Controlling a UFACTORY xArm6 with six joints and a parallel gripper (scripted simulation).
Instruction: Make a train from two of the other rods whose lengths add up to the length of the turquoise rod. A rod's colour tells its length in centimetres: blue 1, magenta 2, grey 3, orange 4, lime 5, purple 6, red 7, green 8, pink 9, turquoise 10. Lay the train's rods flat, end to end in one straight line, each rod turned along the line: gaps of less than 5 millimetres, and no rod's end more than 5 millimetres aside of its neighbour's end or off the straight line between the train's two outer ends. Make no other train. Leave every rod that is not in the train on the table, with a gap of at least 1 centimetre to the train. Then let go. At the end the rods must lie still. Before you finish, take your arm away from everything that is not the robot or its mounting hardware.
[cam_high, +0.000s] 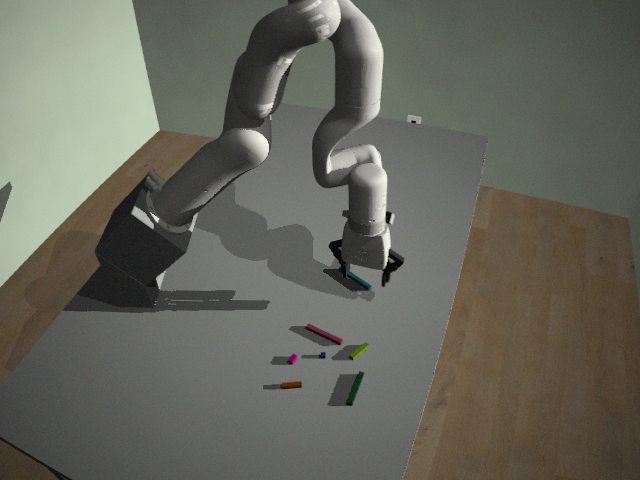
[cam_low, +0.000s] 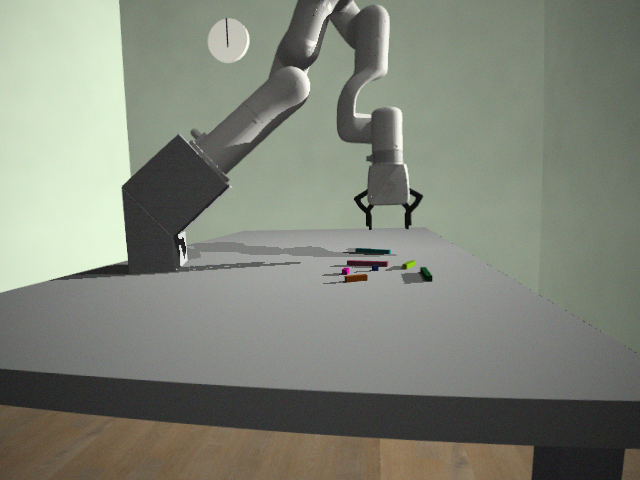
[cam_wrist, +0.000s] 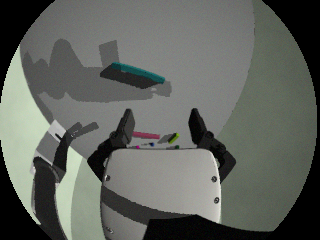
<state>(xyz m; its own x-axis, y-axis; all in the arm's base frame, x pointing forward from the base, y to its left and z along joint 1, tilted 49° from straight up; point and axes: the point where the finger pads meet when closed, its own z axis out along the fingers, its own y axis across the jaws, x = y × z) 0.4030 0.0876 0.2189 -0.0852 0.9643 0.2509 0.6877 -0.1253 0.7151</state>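
Right now the blue rod is 19 cm to the right of my hand, 7 cm below it and 1 cm behind it. The rest, counted from my hand: pink rod: 14 cm to the right, 7 cm below, 3 cm behind; then lime rod: 15 cm to the right, 7 cm below, 5 cm ahead; then turquoise rod: 7 cm below, 5 cm behind, 4 cm to the left.
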